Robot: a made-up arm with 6 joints. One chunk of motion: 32 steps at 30 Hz.
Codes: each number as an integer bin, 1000 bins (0 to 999) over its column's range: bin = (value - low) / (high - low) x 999, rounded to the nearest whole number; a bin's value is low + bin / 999 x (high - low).
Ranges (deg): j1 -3..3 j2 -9..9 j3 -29..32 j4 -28..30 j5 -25..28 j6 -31..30
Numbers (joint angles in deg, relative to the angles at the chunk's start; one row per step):
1: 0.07 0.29 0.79 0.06 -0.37 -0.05
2: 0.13 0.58 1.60 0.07 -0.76 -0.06
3: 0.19 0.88 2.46 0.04 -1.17 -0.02
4: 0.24 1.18 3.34 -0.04 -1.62 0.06
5: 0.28 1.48 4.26 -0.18 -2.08 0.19
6: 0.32 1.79 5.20 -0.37 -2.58 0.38
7: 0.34 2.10 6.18 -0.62 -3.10 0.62
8: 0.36 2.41 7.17 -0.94 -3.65 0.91
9: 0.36 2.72 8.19 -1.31 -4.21 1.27
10: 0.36 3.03 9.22 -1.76 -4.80 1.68
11: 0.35 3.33 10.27 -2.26 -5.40 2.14
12: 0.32 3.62 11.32 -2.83 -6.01 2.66
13: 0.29 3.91 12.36 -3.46 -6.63 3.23
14: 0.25 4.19 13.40 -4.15 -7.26 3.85
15: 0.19 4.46 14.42 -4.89 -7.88 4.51
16: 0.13 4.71 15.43 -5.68 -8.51 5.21
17: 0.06 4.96 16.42 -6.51 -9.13 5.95
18: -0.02 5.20 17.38 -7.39 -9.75 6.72
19: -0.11 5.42 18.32 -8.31 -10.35 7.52
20: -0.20 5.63 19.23 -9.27 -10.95 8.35
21: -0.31 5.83 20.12 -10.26 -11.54 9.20
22: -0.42 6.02 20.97 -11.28 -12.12 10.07
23: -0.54 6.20 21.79 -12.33 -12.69 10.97
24: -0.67 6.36 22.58 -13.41 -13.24 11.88
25: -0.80 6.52 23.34 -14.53 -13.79 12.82
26: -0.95 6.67 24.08 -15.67 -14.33 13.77
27: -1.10 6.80 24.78 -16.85 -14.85 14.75
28: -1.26 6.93 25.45 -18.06 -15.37 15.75
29: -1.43 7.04 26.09 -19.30 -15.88 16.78
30: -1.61 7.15 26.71 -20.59 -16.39 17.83
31: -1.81 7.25 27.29 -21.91 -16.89 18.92
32: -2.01 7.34 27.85 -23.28 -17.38 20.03
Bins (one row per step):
1: 511 516 488 483 464 507
2: 521 532 501 483 457 507
3: 531 548 515 483 449 507
4: 539 565 530 482 441 509
5: 546 582 545 479 432 511
6: 553 599 560 476 423 514
7: 556 616 576 472 413 518
8: 559 633 592 466 402 523
9: 559 650 609 460 392 528
10: 559 668 626 452 381 535
11: 558 684 643 443 369 543
12: 553 700 660 434 358 551
13: 548 717 677 423 346 561
14: 541 732 694 411 334 571
15: 531 747 711 398 323 582
16: 521 761 728 384 311 593
17: 509 775 744 370 299 605
18: 496 788 760 355 287 618
19: 481 800 775 339 276 631
20: 466 812 790 323 265 644
21: 448 823 804 306 254 658
22: 430 834 818 288 243 673
23: 410 844 832 270 232 687
24: 388 852 845 251 222 702
25: 366 861 857 232 211 718
26: 341 870 869 212 201 733
27: 316 877 881 192 191 749
28: 290 884 892 171 182 766
29: 261 890 902 150 172 782
30: 231 896 912 128 162 800
31: 198 902 922 105 153 818
32: 165 907 931 81 144 836

